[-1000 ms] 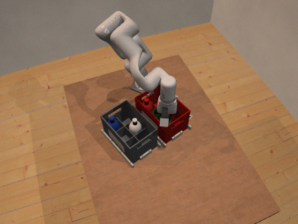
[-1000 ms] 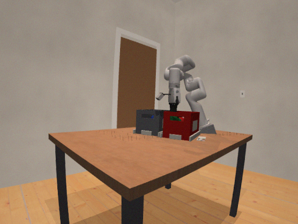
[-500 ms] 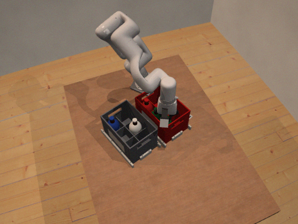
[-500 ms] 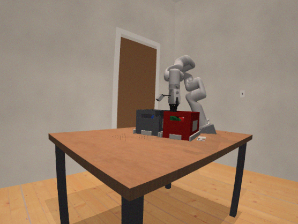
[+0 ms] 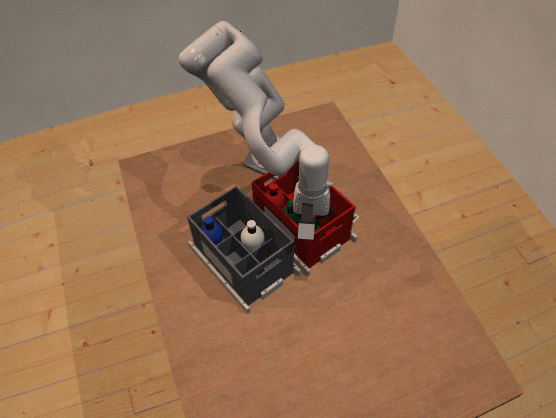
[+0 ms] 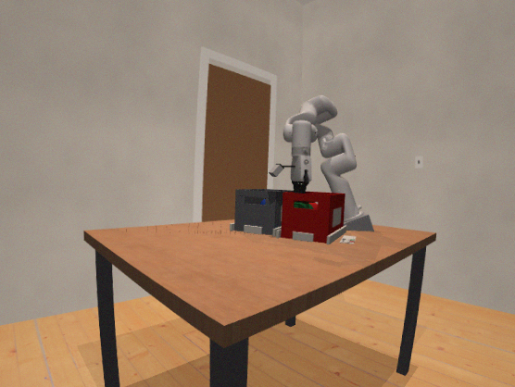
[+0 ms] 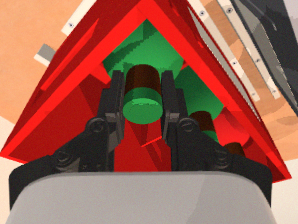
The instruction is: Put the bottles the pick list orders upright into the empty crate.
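Right now the green bottle is 8 cm below my hand, 8 cm behind it and 3 cm to the right of it. Round my hand: white bottle: 17 cm to the right, 8 cm below, 5 cm behind; then red bottle: 17 cm behind, 8 cm below, 6 cm to the right; then red crate: 10 cm behind, 8 cm below, 1 cm to the left.
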